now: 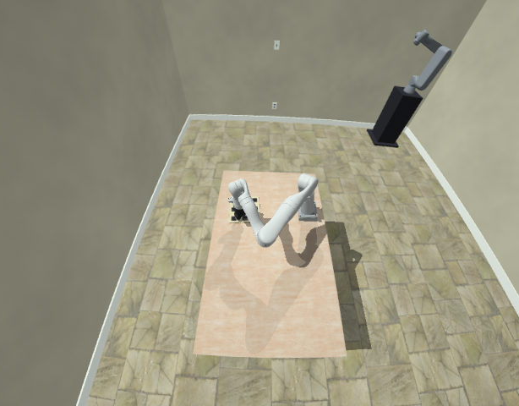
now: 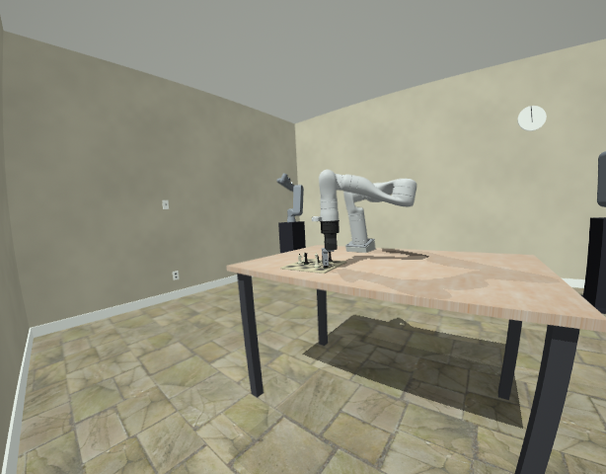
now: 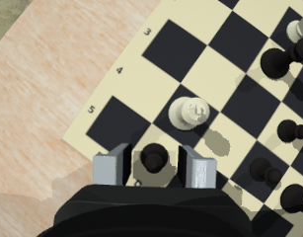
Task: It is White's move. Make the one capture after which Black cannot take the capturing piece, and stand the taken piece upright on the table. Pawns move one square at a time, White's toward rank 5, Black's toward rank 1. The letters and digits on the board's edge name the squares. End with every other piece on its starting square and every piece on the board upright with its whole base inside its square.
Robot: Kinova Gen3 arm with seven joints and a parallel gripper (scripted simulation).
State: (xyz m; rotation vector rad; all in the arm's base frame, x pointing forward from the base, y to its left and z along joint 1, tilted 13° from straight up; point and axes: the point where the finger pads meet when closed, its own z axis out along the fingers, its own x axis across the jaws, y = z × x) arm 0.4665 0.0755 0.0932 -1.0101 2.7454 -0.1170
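Now: hand 40 mm to the left of the white chess piece and 10 mm short of it. Round my hand: white piece 160 mm to the right, 20 mm below, 20 mm behind; chessboard 80 mm to the right, 30 mm below, 30 mm behind.
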